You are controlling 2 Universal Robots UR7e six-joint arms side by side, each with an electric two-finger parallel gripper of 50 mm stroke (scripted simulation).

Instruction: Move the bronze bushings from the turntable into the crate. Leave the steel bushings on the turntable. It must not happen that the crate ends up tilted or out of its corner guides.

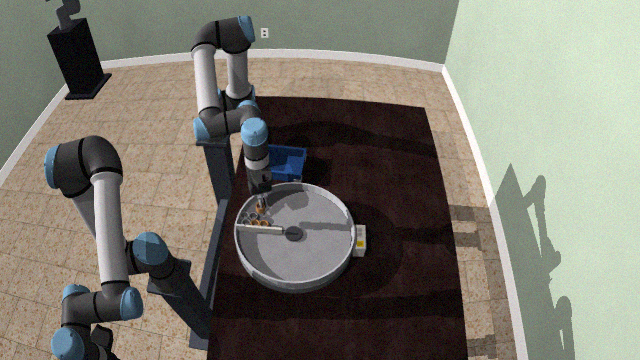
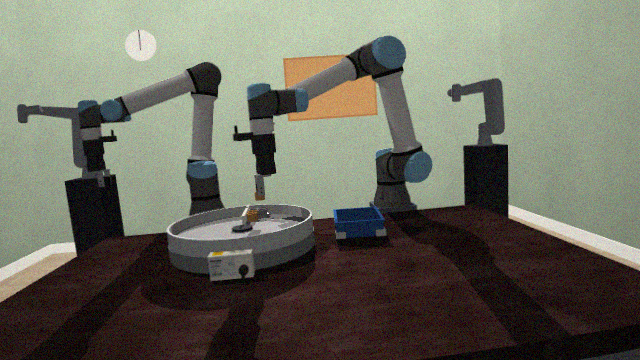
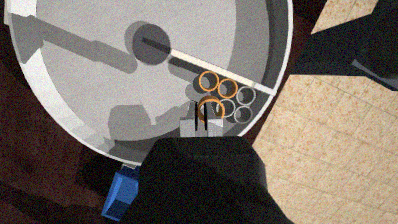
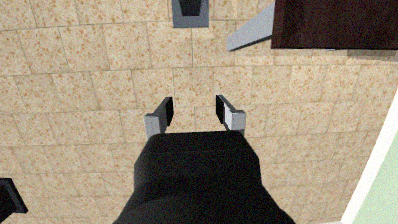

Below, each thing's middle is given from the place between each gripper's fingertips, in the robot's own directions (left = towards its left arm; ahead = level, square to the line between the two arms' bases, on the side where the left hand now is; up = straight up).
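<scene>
From my left hand (image 2: 260, 194), the blue crate (image 2: 357, 222) lies 300 mm to the left and 10 mm ahead, and it is 130 mm below. Going by its middle, the blue crate is nearer to my left hand than to my right hand.
My right hand (image 2: 105, 185) is 340 mm short of the blue crate and 980 mm to the right of it, at 160 mm above it.
</scene>
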